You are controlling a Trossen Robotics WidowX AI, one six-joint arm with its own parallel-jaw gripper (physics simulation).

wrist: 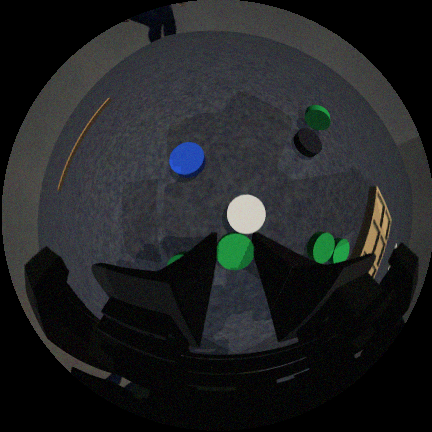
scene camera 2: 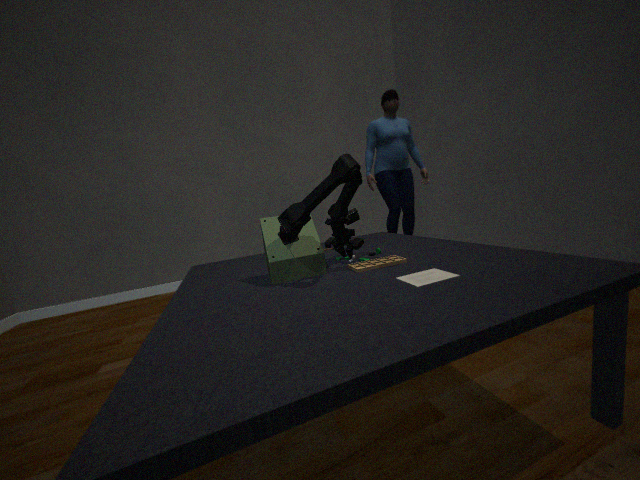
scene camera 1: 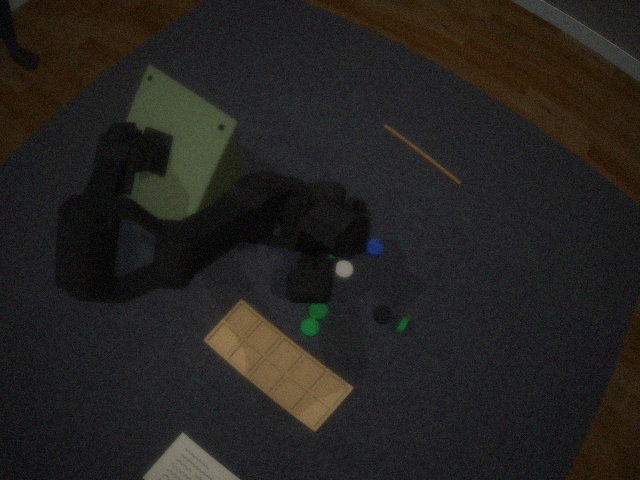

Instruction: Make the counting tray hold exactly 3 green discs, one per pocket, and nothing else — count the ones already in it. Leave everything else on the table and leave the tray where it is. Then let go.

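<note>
My gripper [scene camera 1: 331, 254] [wrist: 234, 237] is shut on a green disc [wrist: 235, 254], one finger on each side, low at the table; the arm hides most of it in scene camera 1. A white disc [scene camera 1: 344, 268] [wrist: 246, 214] lies right beside it. Two green discs [scene camera 1: 318, 310] [scene camera 1: 309, 327] lie close together near the tray. Another green disc [wrist: 176, 260] is partly hidden behind the left finger in the wrist view. A further green disc [scene camera 1: 402, 324] [wrist: 318, 117] is tilted on edge near the black disc. The wooden counting tray [scene camera 1: 310, 372] [wrist: 378, 225] shows no disc in its pockets.
A blue disc [scene camera 1: 375, 246] [wrist: 187, 158] and a black disc [scene camera 1: 382, 314] [wrist: 307, 142] lie on the table. A thin orange stick [scene camera 1: 422, 153], a large pale green box [scene camera 1: 196, 139] and a written paper [scene camera 1: 188, 459] [scene camera 2: 428, 277] are farther off. A person [scene camera 2: 391, 144] stands behind the table.
</note>
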